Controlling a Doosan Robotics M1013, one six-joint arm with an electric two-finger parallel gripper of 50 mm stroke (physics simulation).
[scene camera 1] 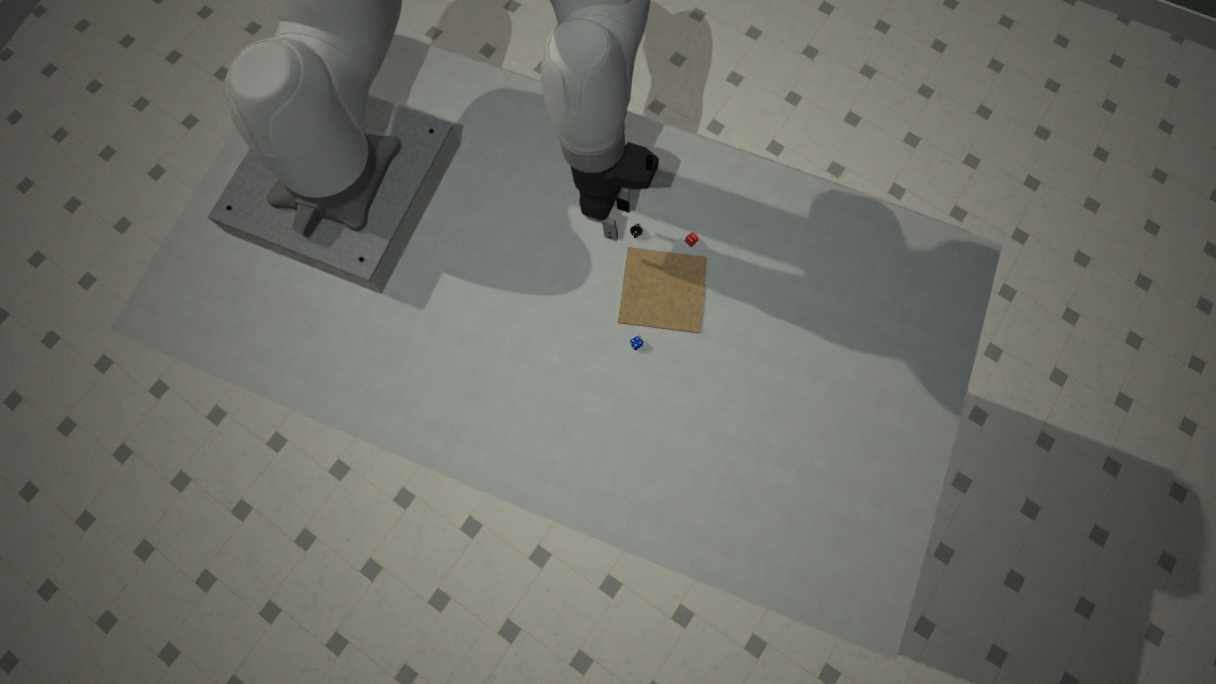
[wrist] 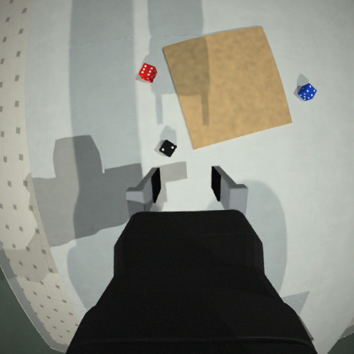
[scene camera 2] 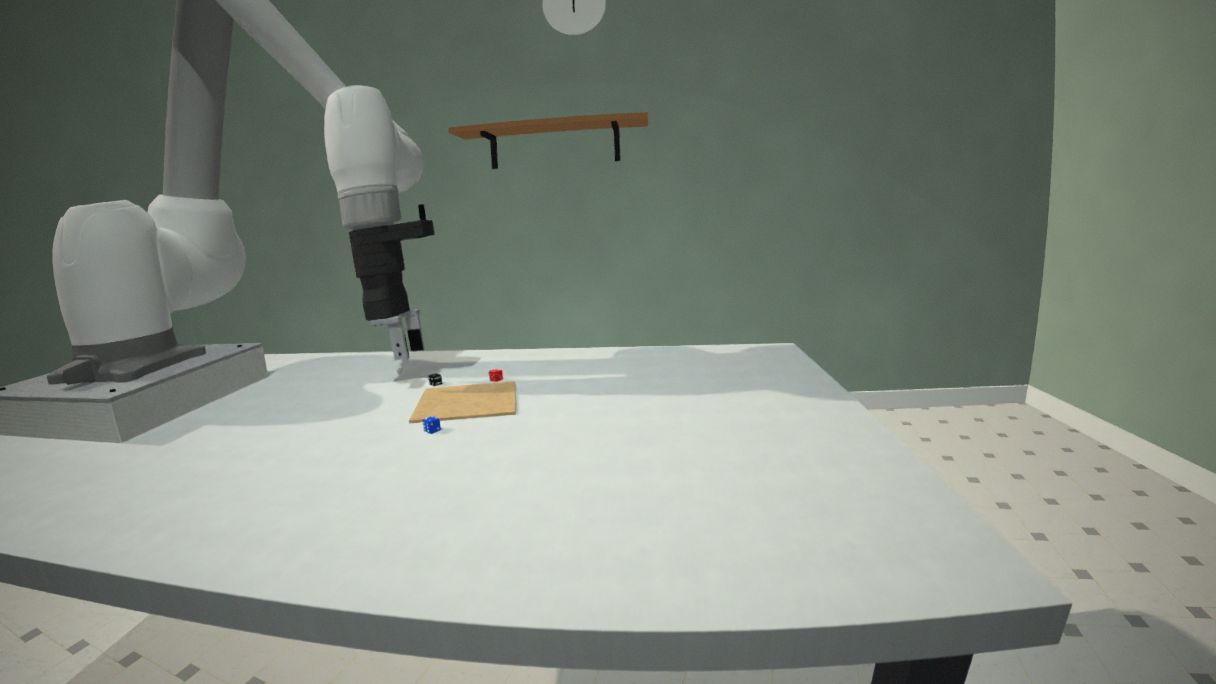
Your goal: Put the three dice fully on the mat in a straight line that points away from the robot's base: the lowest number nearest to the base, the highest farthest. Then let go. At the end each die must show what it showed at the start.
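Where they show: gripper, between the fingertips: (scene camera 1: 617, 223) (scene camera 2: 410, 354); arm's base, origin of its link: (scene camera 1: 335, 173) (scene camera 2: 131, 367).
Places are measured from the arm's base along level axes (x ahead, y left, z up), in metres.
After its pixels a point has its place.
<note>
A black die (scene camera 1: 636, 230) @[x 0.526, y 0.073, z -0.050 m] (scene camera 2: 435, 379) @[x 0.528, y 0.067, z -0.054 m] (wrist: 168, 148) shows two pips on its upper face and lies off the mat, near a corner. A red die (scene camera 1: 691, 239) @[x 0.622, y 0.085, z -0.050 m] (scene camera 2: 495, 375) @[x 0.624, y 0.078, z -0.055 m] (wrist: 148, 72) shows six pips on top and lies off the mat, farther from the base. A blue die (scene camera 1: 636, 342) @[x 0.584, y -0.123, z -0.050 m] (scene camera 2: 431, 424) @[x 0.587, y -0.130, z -0.054 m] (wrist: 307, 92) lies beyond the opposite edge; its top number is hard to read. The square tan mat (scene camera 1: 663, 293) @[x 0.603, y -0.022, z -0.062 m] (scene camera 2: 465, 401) @[x 0.601, y -0.024, z -0.061 m] (wrist: 240, 85) carries no die. My gripper (scene camera 1: 617, 223) @[x 0.495, y 0.058, z -0.010 m] (scene camera 2: 409, 353) @[x 0.495, y 0.058, z -0.010 m] (wrist: 185, 177) is open and empty, above the table, on the base side of the black die.
The robot's base plate (scene camera 1: 408, 195) @[x 0.139, y -0.003, z 0.000 m] (scene camera 2: 195, 374) @[x 0.147, y -0.014, z -0.012 m] stands on the table (scene camera 1: 510, 408) @[x 0.418, y -0.288, z -0.066 m] (scene camera 2: 595, 510) @[x 0.791, y -0.315, z -0.065 m] at the left in both scene views. A wall shelf (scene camera 2: 552, 125) hangs behind, well above the table. Shadows of the arm fall across the table and part of the mat.
</note>
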